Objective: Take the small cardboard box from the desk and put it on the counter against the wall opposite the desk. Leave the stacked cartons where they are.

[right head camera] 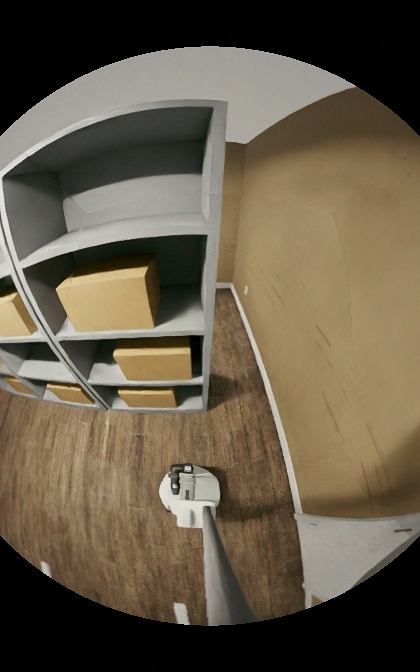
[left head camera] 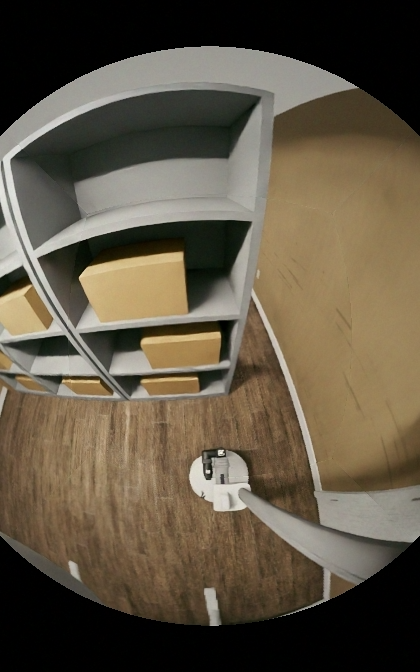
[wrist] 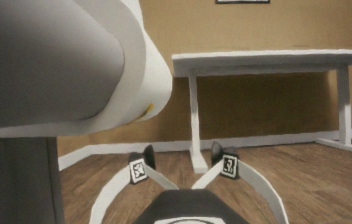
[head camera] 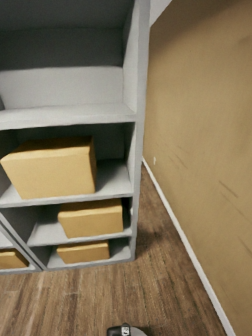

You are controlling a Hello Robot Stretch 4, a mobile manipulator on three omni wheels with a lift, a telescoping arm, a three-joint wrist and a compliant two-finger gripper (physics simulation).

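Frame: origin at the robot's base, x ahead, y left, z up, level; millimetres.
Seen in the pictures: hand, tool point: (right head camera: 176,511) (left head camera: 210,496) (wrist: 183,159).
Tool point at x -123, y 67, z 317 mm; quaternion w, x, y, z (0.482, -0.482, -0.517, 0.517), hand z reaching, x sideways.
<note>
Offsets run from my tool point to a thing's middle. "pt": to the spot under its first point. Level surfaces: height alone.
My gripper (wrist: 183,156) is open in the wrist view, with its two fingertips apart and no object between them. A white table @(dz +350 mm) (wrist: 260,61) with legs stands against the tan wall beyond the fingers; I cannot tell whether it is the desk or the counter. A pale grey surface (left head camera: 370,517) (right head camera: 345,545) shows at the lower right of both side head views, beside the wall. The small cardboard box on the desk and the stacked cartons cannot be made out in these views.
A tall grey shelf unit @(pt dx +833, dy -178, dz +1096 mm) (head camera: 142,115) (left head camera: 257,210) (right head camera: 214,200) stands ahead, holding several cardboard boxes, among them a large box @(dx +957, dy +320, dz +781 mm) (head camera: 55,172) (left head camera: 140,285) (right head camera: 112,300). A tan wall (head camera: 205,130) (left head camera: 340,250) (right head camera: 300,250) (wrist: 180,30) runs along the right. My base (left head camera: 197,482) (right head camera: 167,492) is on the wooden floor.
</note>
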